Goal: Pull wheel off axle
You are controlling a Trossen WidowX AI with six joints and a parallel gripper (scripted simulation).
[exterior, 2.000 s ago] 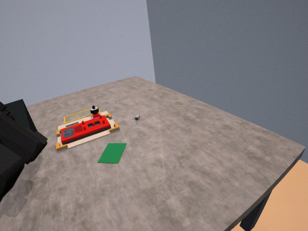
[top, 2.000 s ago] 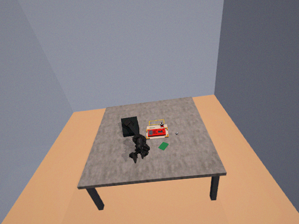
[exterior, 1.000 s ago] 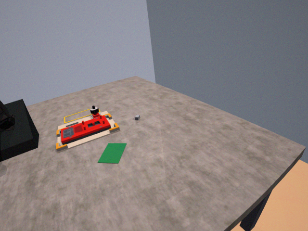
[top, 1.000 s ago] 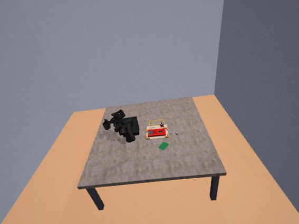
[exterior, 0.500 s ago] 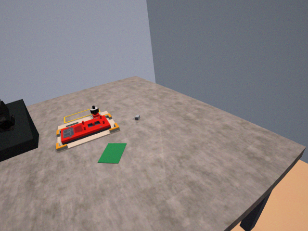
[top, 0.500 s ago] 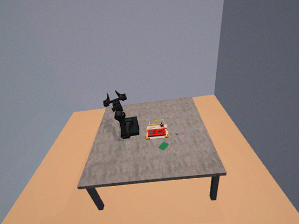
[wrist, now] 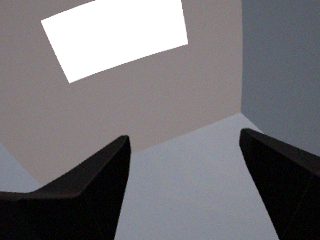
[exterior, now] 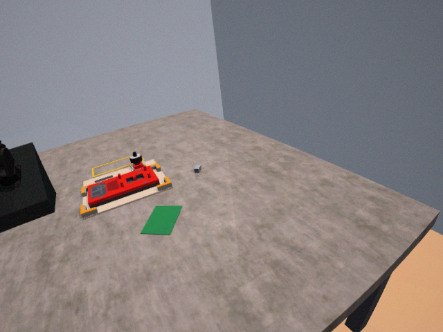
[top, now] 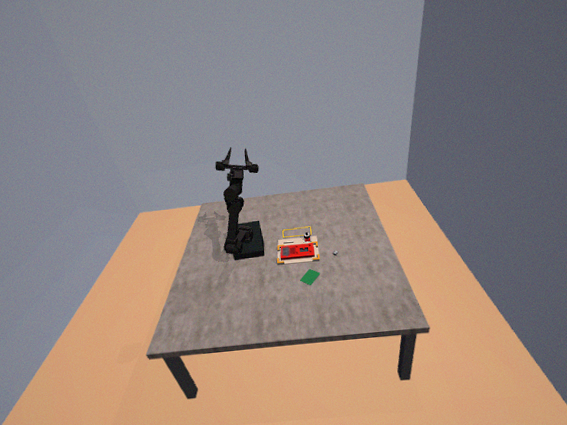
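Right now the wheel is 740 mm below my gripper tip, 270 mm to the left of it and 230 mm ahead of it. The rest, counted from my gripper tip: flat green patch 770 mm below, 250 mm ahead, 40 mm to the right; then small grey block 770 mm below, 390 mm ahead, 140 mm to the left.
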